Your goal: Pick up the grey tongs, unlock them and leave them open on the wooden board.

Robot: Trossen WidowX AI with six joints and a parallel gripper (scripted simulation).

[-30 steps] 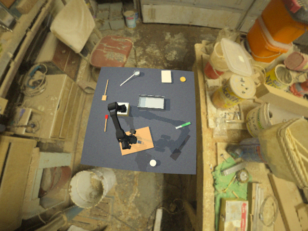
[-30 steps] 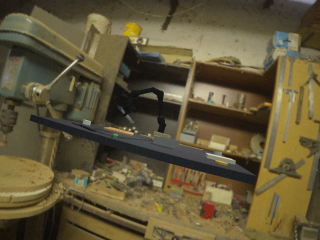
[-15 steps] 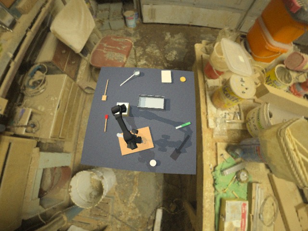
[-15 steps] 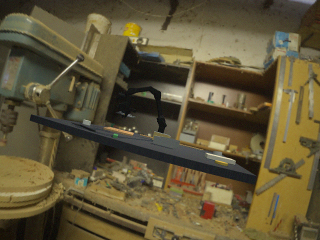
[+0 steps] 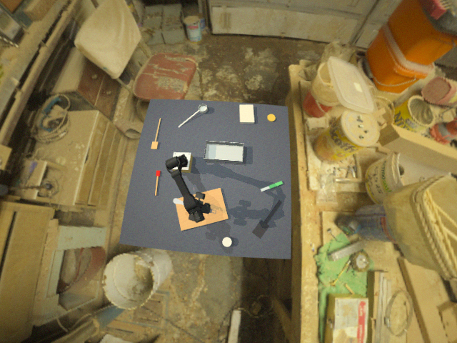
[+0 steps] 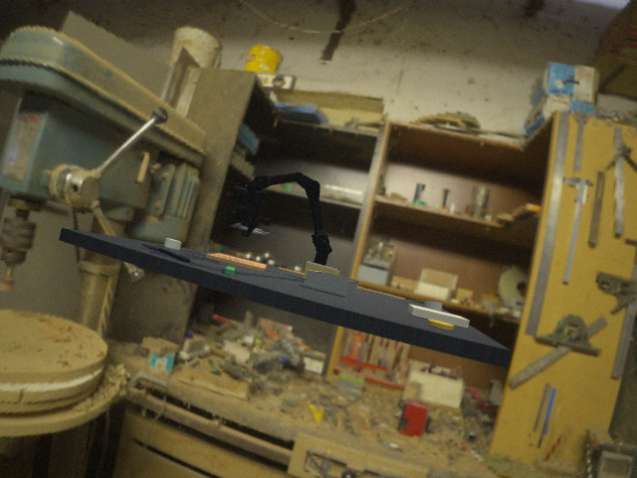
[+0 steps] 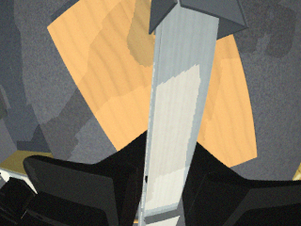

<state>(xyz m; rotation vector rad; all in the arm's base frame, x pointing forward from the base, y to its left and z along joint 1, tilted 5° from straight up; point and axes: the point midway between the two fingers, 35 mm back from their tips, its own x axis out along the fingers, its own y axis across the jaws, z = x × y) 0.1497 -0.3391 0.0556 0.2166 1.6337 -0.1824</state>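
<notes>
Right now my gripper tip is 110 mm above the wooden board. Round my gripper tip: black spatula: 490 mm ahead, 120 mm below, 80 mm to the right; then white puck: 230 mm to the right, 190 mm ahead, 100 mm below; then grey roasting tin: 450 mm to the left, 160 mm ahead, 100 mm below.
</notes>
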